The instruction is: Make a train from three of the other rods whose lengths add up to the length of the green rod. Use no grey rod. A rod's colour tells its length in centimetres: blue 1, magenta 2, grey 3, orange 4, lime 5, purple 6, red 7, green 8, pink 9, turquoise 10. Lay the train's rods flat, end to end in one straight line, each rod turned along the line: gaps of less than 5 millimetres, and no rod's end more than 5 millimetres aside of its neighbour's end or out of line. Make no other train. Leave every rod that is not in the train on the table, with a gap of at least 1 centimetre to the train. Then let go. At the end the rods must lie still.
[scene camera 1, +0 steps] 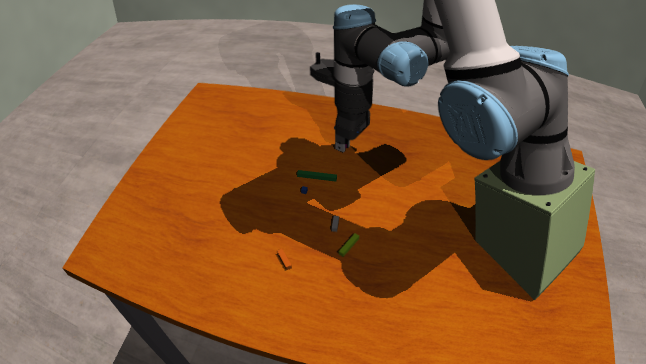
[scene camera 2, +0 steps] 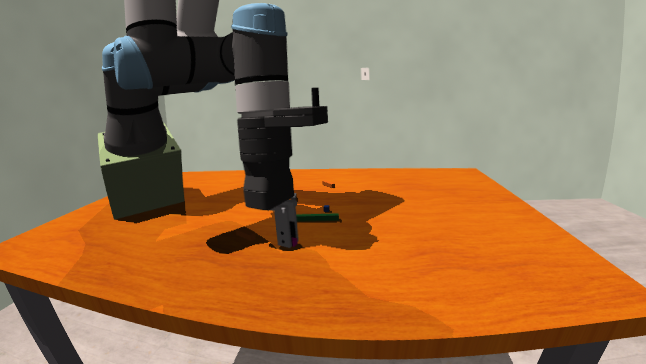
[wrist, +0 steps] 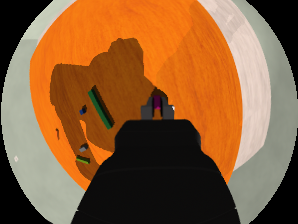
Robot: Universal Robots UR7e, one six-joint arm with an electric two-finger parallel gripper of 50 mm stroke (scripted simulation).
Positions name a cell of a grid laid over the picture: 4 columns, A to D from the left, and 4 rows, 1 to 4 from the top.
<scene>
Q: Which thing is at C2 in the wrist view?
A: The gripper.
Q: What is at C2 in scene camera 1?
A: The gripper.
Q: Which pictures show the gripper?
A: Scene camera 1, scene camera 2 and the wrist view: all of them.
</scene>
